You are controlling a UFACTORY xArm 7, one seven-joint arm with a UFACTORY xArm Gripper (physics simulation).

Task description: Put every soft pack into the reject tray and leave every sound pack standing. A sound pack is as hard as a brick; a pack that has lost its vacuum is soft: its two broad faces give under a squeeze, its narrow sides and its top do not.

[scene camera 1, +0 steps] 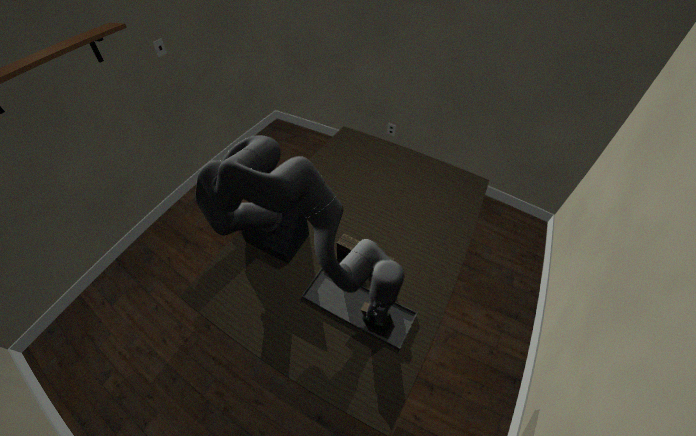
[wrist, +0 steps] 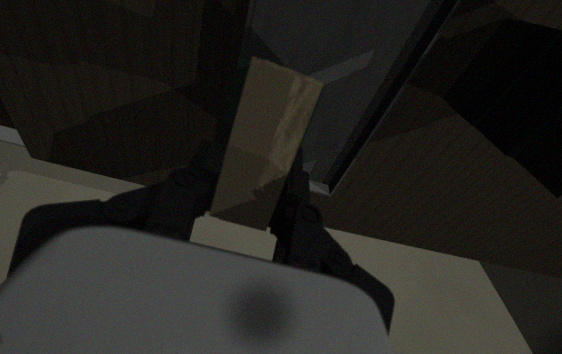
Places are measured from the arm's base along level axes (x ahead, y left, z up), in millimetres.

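Pixels of known places: gripper, fingertip midpoint: [wrist: 257, 154]; arm's base, link origin: [scene camera 1: 268, 215].
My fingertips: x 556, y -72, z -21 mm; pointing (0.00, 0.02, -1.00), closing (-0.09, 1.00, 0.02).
Observation:
For each thing: its top centre in the pictures, then the offset to it from my fingertips. Level surfaces: height alone.
- tan pack, top centre: [wrist: 260, 183] [scene camera 1: 374, 308] 15 mm back, 1 mm left, 39 mm up
- grey reject tray, top centre: [scene camera 1: 359, 305] 88 mm back, 32 mm left, 105 mm down
- further pack, top centre: [scene camera 1: 383, 257] 100 mm back, 187 mm left, 14 mm up
- brown mat, surface height: 126 mm down
My gripper [scene camera 1: 378, 313] [wrist: 257, 154] is shut on a tan pack [scene camera 1: 365, 308] [wrist: 270, 115] at the right end of the grey reject tray [scene camera 1: 328, 293] [wrist: 336, 122]. In the wrist view a tan face of this pack shows between the two dark fingers, with thin traces of green at its edges. Whether its underside touches the tray floor is hidden. Another pack [scene camera 1: 349, 239] stands behind the tray, partly hidden by the arm. A small tan corner of a further pack [scene camera 1: 392, 258] shows behind the wrist; the rest of it is hidden. Softness cannot be seen.
The arm reaches over the tray from the left and covers part of the row behind it. The dark robot base [scene camera 1: 279, 238] stands left of the tray on the brown mat [scene camera 1: 410, 205]. The tray has a raised dark rim. The picture is dim, with strong shadows.

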